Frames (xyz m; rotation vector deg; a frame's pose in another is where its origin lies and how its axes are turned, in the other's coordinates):
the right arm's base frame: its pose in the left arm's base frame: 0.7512 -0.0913 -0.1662 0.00 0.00 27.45
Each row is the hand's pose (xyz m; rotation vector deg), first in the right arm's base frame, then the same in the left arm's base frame.
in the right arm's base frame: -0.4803 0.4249 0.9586 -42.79 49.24 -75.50
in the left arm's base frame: 0.1291 0.0644 0.7924 -50.85 35.99 -51.00
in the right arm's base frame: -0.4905 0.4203 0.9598 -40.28 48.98 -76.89
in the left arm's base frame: 0.1222 0.0556 0.7936 -48.42 36.28 -52.22
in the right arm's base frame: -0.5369 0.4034 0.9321 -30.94 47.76 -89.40
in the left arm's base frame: 0.0888 0.0192 0.7659 -39.13 36.92 -64.18
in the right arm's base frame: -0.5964 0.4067 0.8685 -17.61 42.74 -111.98
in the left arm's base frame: 0.0345 -0.0053 0.7023 -25.31 34.69 -86.00
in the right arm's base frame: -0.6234 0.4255 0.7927 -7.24 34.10 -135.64
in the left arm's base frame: 0.0018 -0.0011 0.6265 -13.78 28.61 -109.03
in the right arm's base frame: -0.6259 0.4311 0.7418 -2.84 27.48 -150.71
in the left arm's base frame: -0.0030 0.0027 0.5756 -8.34 23.38 -123.79
